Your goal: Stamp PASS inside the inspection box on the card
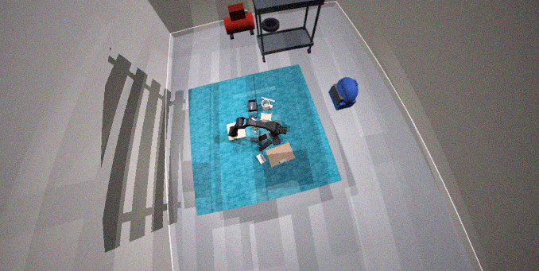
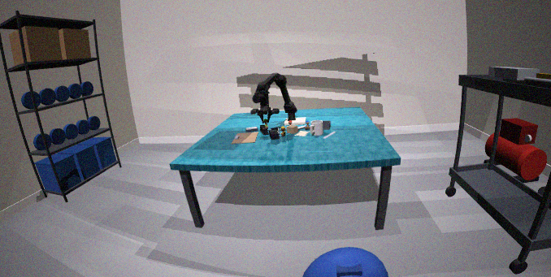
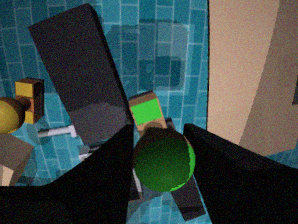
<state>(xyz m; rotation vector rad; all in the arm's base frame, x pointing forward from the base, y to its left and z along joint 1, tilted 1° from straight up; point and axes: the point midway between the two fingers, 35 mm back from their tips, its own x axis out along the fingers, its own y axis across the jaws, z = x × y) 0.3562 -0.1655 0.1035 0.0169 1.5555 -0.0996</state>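
Now: gripper tip 10 cm past the ink pad, 9 cm above it and 5 cm to the right of it. Round my gripper tip: yellow-knobbed stamp: 12 cm to the left, 7 cm below, 1 cm ahead; then white mug: 34 cm to the left, 6 cm below, 3 cm ahead; then wooden block: 18 cm to the left, 7 cm below, 5 cm behind.
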